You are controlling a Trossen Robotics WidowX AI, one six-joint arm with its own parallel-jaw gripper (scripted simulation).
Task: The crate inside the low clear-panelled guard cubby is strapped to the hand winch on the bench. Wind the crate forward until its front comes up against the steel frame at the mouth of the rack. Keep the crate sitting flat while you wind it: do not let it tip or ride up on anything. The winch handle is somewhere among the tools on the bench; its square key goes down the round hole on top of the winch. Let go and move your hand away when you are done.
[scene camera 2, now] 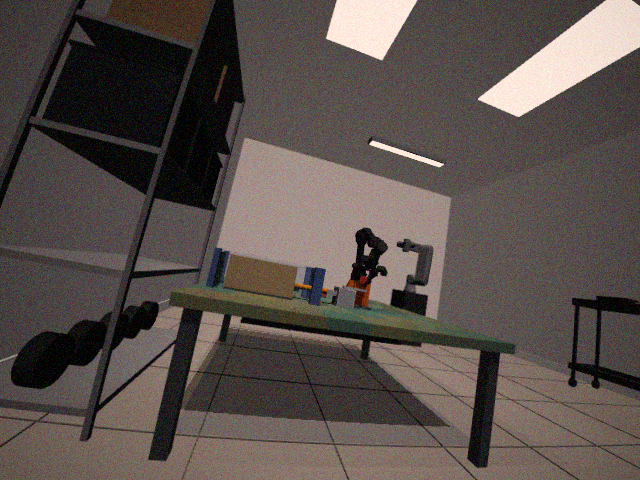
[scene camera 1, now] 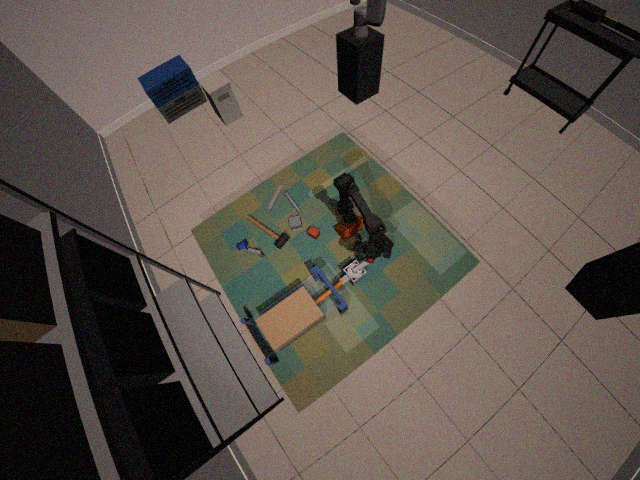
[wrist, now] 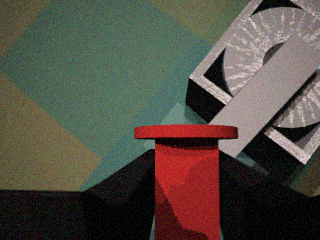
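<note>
Wrist: winch [wrist: 251,40], gripper [wrist: 183,158] visible.
</note>
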